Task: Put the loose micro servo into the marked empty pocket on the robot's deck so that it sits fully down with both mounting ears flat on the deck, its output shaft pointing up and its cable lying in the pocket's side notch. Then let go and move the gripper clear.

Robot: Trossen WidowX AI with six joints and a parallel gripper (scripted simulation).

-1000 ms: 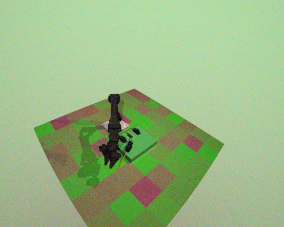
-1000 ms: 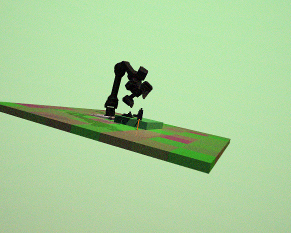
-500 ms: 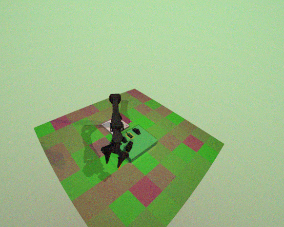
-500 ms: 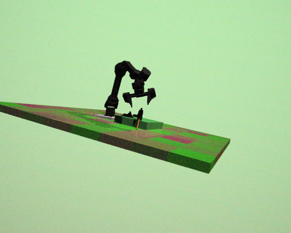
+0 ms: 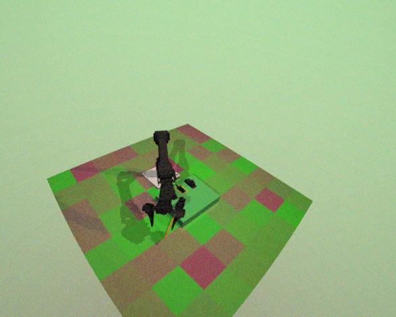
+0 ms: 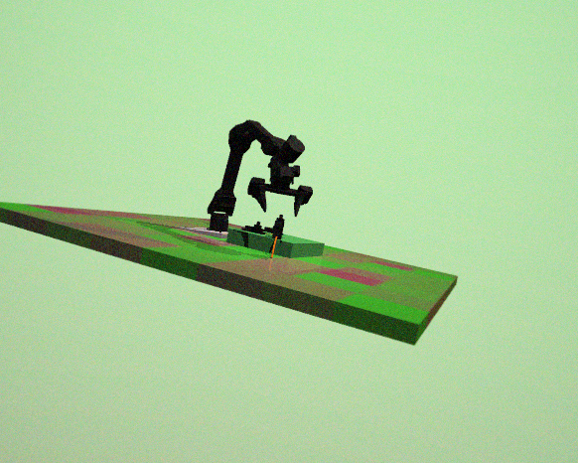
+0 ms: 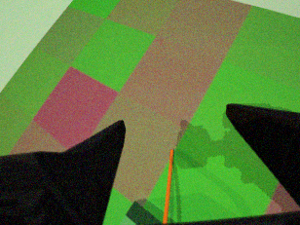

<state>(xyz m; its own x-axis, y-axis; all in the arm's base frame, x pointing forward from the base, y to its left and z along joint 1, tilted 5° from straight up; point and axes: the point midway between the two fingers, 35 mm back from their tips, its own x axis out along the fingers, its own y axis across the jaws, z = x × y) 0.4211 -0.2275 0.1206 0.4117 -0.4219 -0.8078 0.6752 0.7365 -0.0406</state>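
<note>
My gripper tip is now 120 mm past the green deck, 280 mm to the right of it and 110 mm above it.
</note>
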